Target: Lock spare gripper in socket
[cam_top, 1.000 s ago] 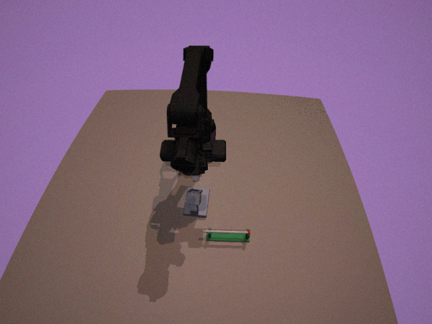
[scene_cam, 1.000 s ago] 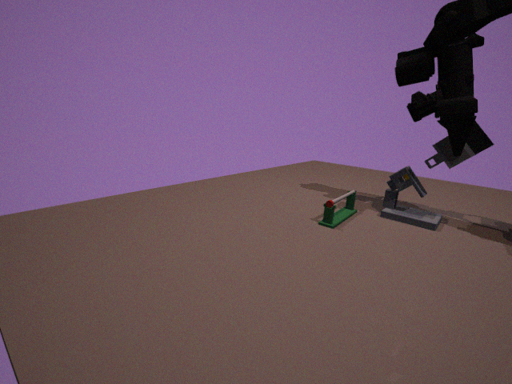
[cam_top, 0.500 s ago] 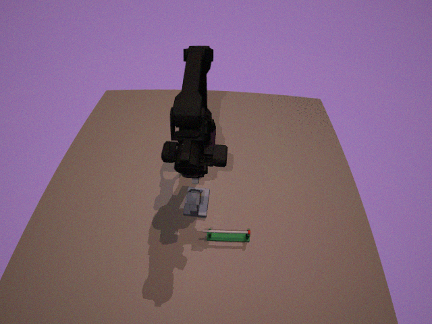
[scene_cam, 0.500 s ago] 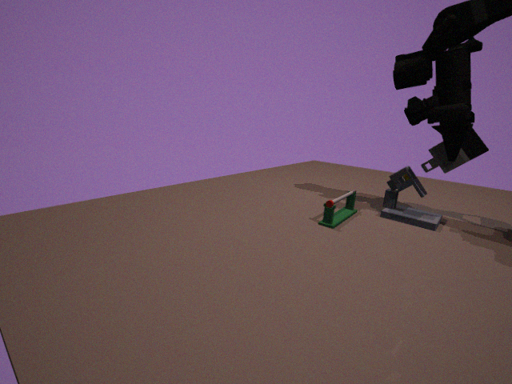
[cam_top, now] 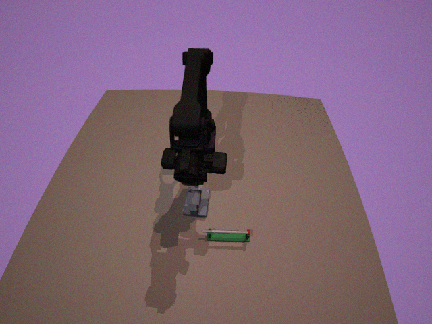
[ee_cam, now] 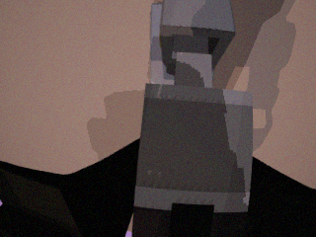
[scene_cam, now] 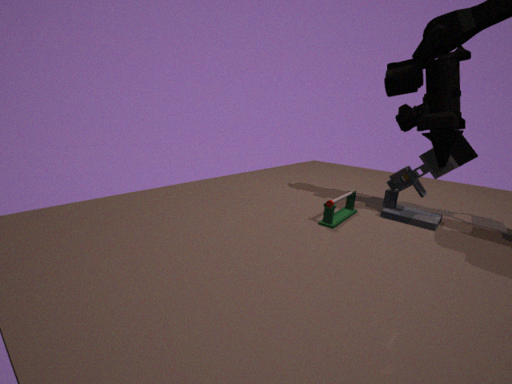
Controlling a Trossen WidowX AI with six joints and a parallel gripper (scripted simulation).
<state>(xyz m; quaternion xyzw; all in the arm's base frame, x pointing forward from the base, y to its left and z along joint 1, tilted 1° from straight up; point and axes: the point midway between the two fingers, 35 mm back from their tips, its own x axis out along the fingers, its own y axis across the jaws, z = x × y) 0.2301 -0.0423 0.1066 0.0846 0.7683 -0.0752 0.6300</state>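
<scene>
Now: gripper tip 6 cm short of the grey mount, 1 cm to the left of it and 7 cm above it. Round my gripper tip: green cradle 18 cm ahead, 8 cm to the left, 10 cm below; spare gripper 1 cm ahead, 1 cm above.
</scene>
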